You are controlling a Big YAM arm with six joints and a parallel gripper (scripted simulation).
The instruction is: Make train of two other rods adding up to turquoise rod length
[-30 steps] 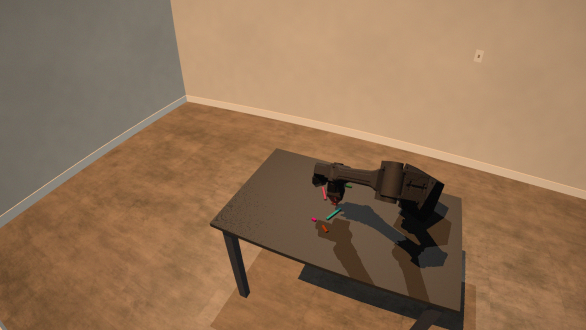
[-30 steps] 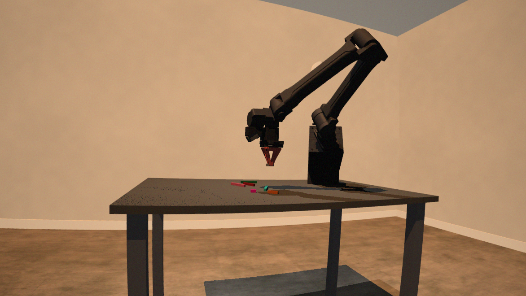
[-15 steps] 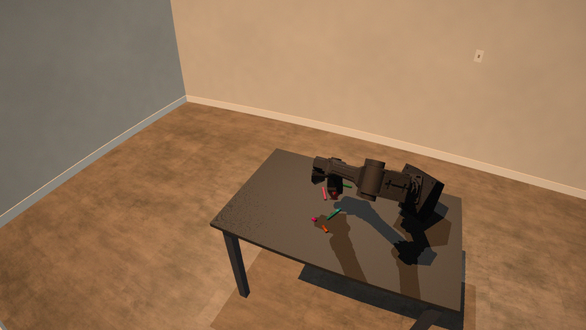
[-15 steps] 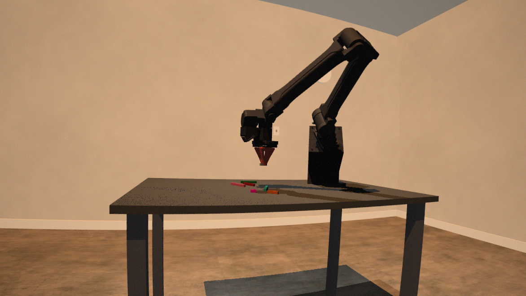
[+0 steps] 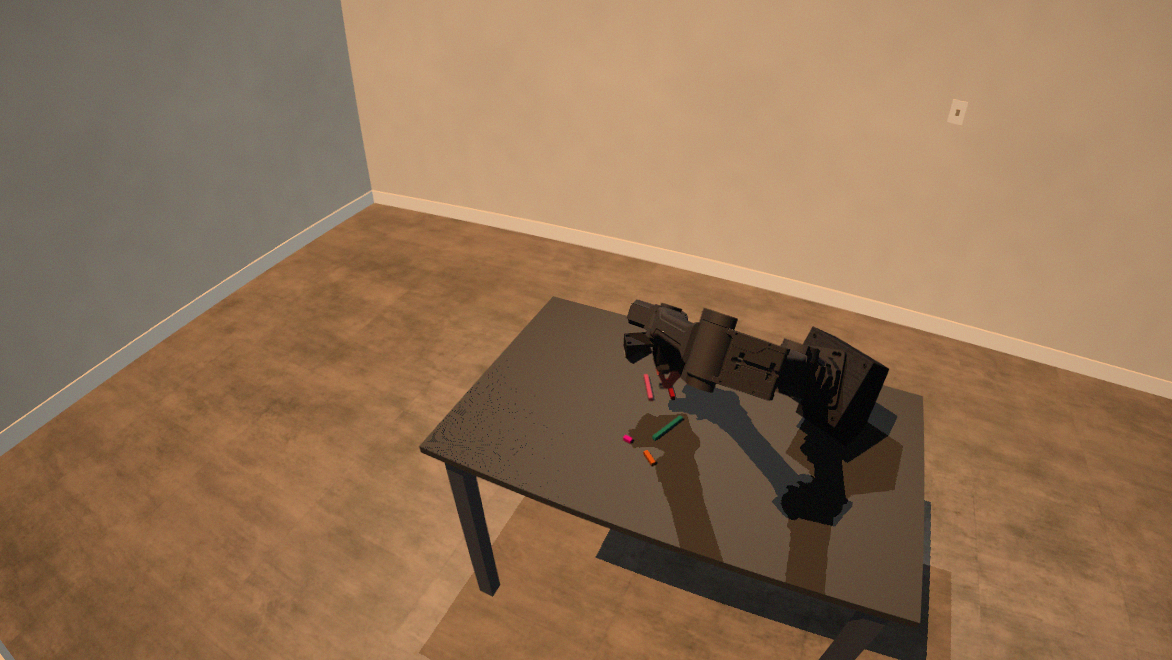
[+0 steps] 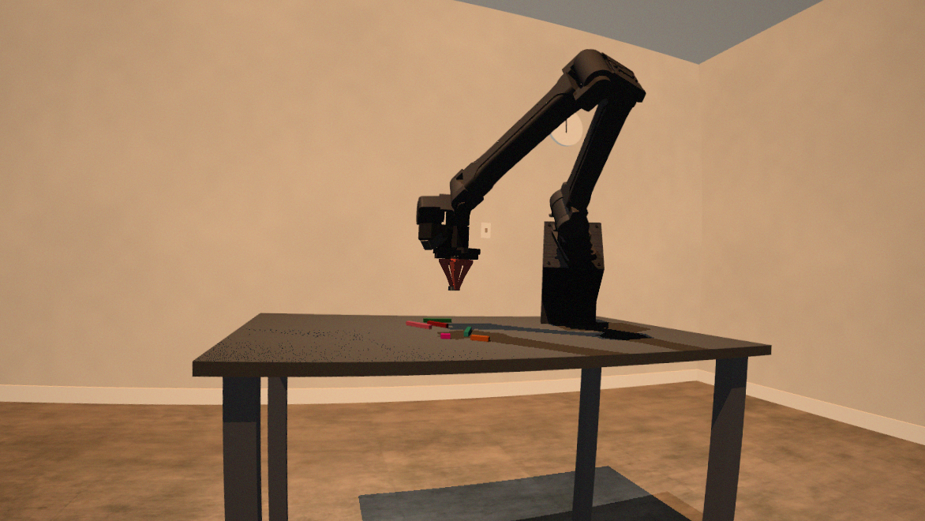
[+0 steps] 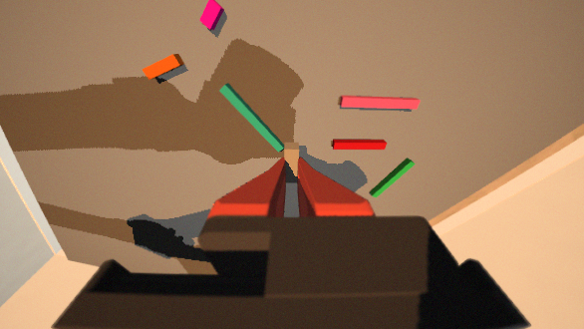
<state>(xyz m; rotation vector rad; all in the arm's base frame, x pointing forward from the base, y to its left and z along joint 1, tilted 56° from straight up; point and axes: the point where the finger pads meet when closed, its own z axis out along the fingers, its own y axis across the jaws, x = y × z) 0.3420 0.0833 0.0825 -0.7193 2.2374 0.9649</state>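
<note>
My hand is 3 cm past the turquoise rod, 3 cm to the right of it and 10 cm above it. The rest, counted from my hand: grey rod right at my hand; then red rod 4 cm ahead, 9 cm to the right, 10 cm below; then pink rod 9 cm ahead, 6 cm to the right, 10 cm below.
</note>
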